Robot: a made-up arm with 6 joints. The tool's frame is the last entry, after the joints. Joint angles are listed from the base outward.
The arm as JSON. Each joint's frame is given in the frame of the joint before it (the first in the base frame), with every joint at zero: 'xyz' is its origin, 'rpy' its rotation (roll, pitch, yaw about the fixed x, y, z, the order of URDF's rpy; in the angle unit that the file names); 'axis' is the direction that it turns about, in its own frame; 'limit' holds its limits. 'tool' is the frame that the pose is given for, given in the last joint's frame.
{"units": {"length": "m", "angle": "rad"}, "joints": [
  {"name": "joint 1", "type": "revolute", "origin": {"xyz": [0.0, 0.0, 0.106], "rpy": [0.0, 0.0, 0.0]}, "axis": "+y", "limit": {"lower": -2.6, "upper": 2.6}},
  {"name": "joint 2", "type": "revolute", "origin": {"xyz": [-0.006, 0.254, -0.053], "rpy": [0.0, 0.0, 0.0]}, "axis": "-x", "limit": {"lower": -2.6, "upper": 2.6}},
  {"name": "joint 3", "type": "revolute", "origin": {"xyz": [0.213, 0.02, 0.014], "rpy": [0.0, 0.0, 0.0]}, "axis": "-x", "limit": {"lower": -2.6, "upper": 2.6}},
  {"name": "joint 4", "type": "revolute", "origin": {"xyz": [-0.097, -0.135, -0.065], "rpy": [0.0, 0.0, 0.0]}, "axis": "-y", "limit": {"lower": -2.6, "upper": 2.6}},
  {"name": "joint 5", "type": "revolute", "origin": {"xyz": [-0.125, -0.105, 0.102], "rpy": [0.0, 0.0, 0.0]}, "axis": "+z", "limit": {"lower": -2.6, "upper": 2.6}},
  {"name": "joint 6", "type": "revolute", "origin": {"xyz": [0.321, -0.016, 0.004], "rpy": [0.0, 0.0, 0.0]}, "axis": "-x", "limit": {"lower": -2.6, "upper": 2.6}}
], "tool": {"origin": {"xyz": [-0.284, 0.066, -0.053], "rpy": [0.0, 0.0, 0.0]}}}
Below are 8 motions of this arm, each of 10 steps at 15 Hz.
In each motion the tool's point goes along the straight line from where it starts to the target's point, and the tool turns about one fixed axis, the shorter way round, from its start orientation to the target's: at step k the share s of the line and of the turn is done. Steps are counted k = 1, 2, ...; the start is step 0. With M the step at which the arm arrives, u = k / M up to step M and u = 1 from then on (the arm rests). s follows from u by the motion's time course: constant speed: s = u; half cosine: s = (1 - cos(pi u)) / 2; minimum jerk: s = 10 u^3 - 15 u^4 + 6 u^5.
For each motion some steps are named. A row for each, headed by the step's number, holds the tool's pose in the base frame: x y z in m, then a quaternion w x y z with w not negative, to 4 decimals.
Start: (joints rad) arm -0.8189 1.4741 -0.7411 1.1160 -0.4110 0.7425
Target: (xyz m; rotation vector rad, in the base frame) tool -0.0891 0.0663 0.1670 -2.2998 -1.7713 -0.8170
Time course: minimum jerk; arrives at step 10
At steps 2, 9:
2: 0.0278 -0.0095 0.1424 0.4061 -0.3965 -0.7453 -0.3499
9: -0.0880 0.0656 0.1668 0.0663 -0.7587 -0.5885 -0.2715

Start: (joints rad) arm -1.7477 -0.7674 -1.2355 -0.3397 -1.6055 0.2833
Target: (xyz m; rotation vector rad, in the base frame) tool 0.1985 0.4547 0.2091 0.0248 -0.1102 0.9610
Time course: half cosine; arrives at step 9
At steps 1, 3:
1: 0.2694 0.3768 0.1895 0.8814 0.4142 0.0295 0.2253
3: 0.2533 0.3945 0.1940 0.9004 0.3281 0.0107 0.2856

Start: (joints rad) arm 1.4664 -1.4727 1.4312 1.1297 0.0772 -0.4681
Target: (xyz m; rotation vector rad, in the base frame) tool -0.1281 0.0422 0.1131 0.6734 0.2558 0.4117
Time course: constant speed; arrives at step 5
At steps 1, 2, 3, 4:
1: -0.1460 0.0695 0.1027 0.9524 0.2590 0.1590 0.0234
2: -0.1415 0.0626 0.1053 0.9465 0.2771 0.1509 0.0679
3: -0.1370 0.0558 0.1079 0.9383 0.2945 0.1423 0.1122
4: -0.1326 0.0490 0.1105 0.9279 0.3112 0.1335 0.1563

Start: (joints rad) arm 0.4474 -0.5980 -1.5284 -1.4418 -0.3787 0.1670
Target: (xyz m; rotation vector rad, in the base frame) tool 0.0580 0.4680 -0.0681 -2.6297 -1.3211 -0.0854
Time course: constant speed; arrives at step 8
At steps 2, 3, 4, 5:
2: 0.0389 0.3896 -0.1340 0.2950 0.7435 0.5090 0.3178
3: 0.0421 0.4027 -0.1230 0.2321 0.7831 0.5079 0.2736
4: 0.0453 0.4157 -0.1120 0.1675 0.8168 0.5030 0.2273
5: 0.0484 0.4288 -0.1011 0.1016 0.8445 0.4943 0.1794

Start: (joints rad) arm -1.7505 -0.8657 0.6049 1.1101 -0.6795 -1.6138
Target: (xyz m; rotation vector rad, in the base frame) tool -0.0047 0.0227 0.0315 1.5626 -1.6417 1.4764
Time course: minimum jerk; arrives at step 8
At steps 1, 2, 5, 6, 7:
1: 0.1517 0.0413 0.0531 0.2134 -0.4145 0.6181 -0.6329
2: 0.1378 0.0397 0.0512 0.1757 -0.4321 0.6214 -0.6295
5: 0.0391 0.0279 0.0375 0.0971 0.5336 -0.6135 0.5740
6: 0.0118 0.0247 0.0338 0.1720 0.5537 -0.6016 0.5495
7: -0.0021 0.0230 0.0319 0.2097 0.5625 -0.5940 0.5355

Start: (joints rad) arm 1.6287 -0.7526 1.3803 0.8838 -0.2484 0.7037
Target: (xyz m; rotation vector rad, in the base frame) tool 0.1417 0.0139 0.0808 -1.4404 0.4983 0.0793
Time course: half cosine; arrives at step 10
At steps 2, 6, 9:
2: 0.0302 -0.0101 0.0702 0.8073 -0.4672 0.2477 0.2619
6: 0.0991 0.0047 0.0768 0.7635 -0.5879 0.2367 0.1238
9: 0.1387 0.0132 0.0805 0.7259 -0.6480 0.2266 0.0422

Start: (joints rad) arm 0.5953 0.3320 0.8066 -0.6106 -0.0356 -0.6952
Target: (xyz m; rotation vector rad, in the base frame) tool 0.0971 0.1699 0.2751 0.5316 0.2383 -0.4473
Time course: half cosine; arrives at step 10
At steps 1, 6, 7, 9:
1: 0.1614 0.2682 0.1683 0.8454 -0.2657 0.4283 -0.1769
6: 0.1199 0.2047 0.2373 0.9443 0.0747 0.2391 -0.2133
7: 0.1107 0.1907 0.2525 0.9455 0.1504 0.1907 -0.2168
9: 0.0987 0.1724 0.2724 0.9356 0.2471 0.1254 -0.2186

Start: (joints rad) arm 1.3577 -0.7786 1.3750 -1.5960 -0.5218 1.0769
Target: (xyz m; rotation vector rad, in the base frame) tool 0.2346 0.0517 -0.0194 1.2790 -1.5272 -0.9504
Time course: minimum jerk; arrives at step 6
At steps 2, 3, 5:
2: 0.2008 0.0474 0.0030 0.2576 0.5011 -0.7300 -0.3867
3: 0.2132 0.0490 -0.0053 0.3304 0.5101 -0.6928 -0.3882
5: 0.2331 0.0515 -0.0184 0.4422 0.5172 -0.6235 -0.3850

